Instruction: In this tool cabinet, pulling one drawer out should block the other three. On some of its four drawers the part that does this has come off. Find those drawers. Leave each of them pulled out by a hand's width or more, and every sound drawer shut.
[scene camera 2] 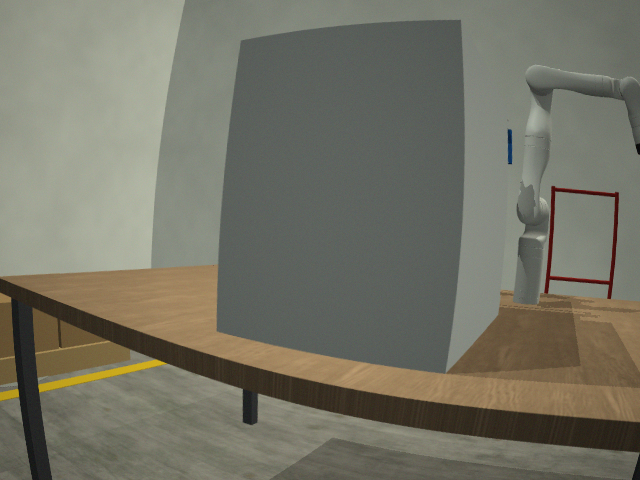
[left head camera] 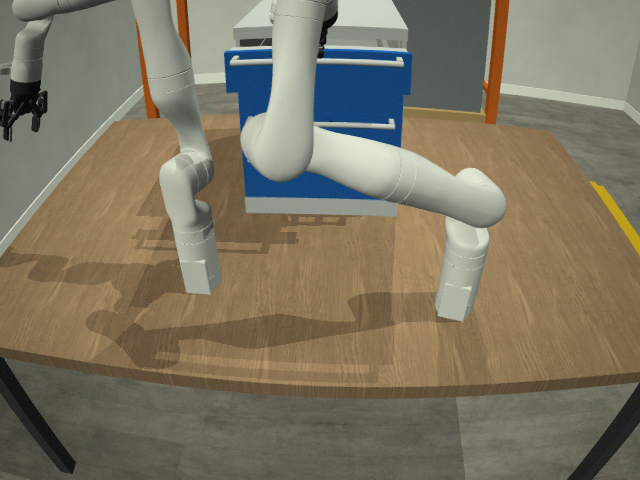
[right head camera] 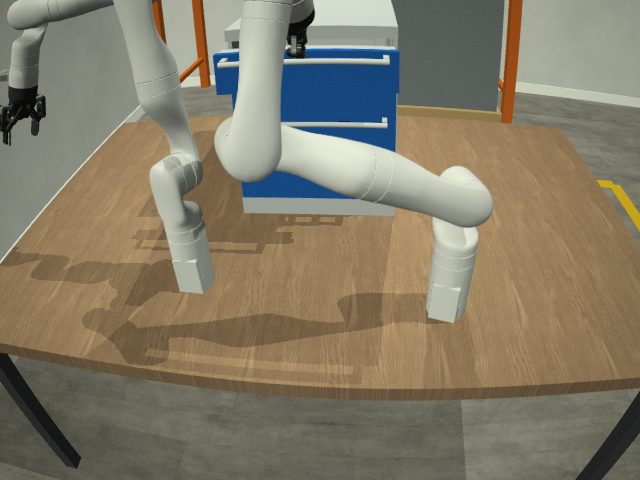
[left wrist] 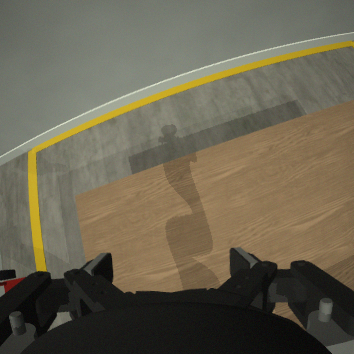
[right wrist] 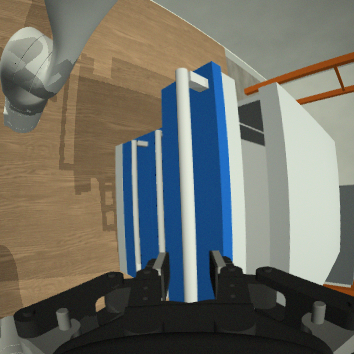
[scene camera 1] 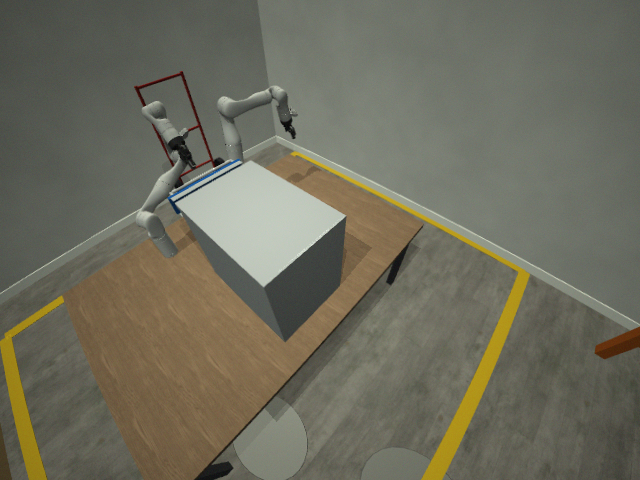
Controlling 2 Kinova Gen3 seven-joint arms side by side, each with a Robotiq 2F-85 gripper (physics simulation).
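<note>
The tool cabinet point(left head camera: 372, 18) point(right head camera: 361, 12) point(scene camera 1: 263, 211) point(scene camera 2: 341, 196) point(right wrist: 310, 190) stands on the table. Its blue top drawer point(left head camera: 361, 80) point(right head camera: 336, 80) point(scene camera 2: 509, 147) point(right wrist: 205, 175) is pulled out, with a gap behind its front. The lower blue fronts look flush; my right arm hides part of them. My right gripper point(left head camera: 321, 51) point(right head camera: 296, 51) point(scene camera 1: 192, 166) point(right wrist: 189, 263) is open, its fingers on either side of the top drawer's white bar handle point(right wrist: 184, 175), apart from it. My left gripper point(left head camera: 21, 133) point(right head camera: 20, 136) point(scene camera 1: 293, 135) point(left wrist: 170, 264) is open and empty, far left of the cabinet.
Two lower bar handles point(right wrist: 159, 190) point(right wrist: 135, 200) show in the right wrist view. Both arms stand on the wooden table point(left head camera: 310, 335) point(scene camera 1: 155, 361) in front of the cabinet. Orange posts point(left head camera: 498, 62) rise behind it. A red hand truck point(scene camera 1: 193, 103) point(scene camera 2: 550, 237) stands beyond the table.
</note>
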